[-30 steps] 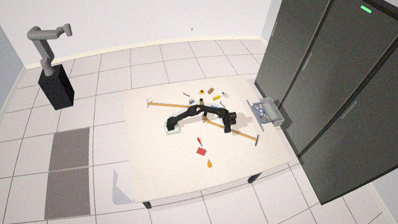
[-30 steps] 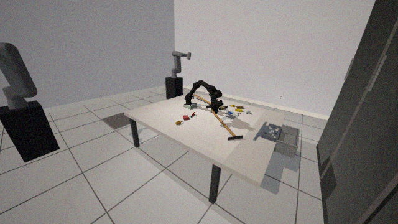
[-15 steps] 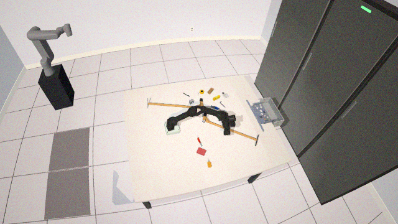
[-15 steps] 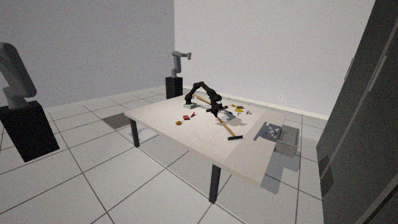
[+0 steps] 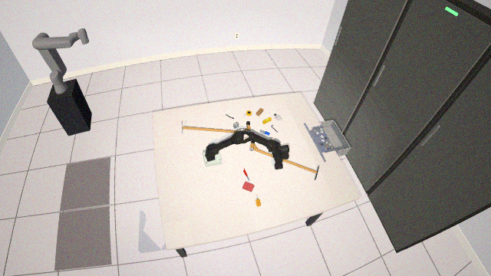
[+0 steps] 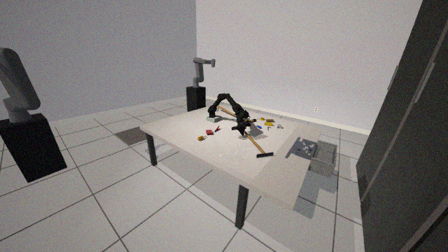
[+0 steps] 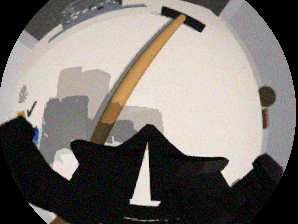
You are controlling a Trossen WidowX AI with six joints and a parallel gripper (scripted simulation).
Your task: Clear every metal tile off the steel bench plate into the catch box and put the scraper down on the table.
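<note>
Right now my gripper tip is 50 mm short of the long scraper, 30 mm to the right of it and 40 mm below it. The rest, counted from my gripper tip: red block 310 mm behind, 100 mm to the right, 20 mm below; blue piece 20 mm ahead, 360 mm to the left, 20 mm below; red tool 290 mm behind, 10 mm to the right, 10 mm below.
</note>
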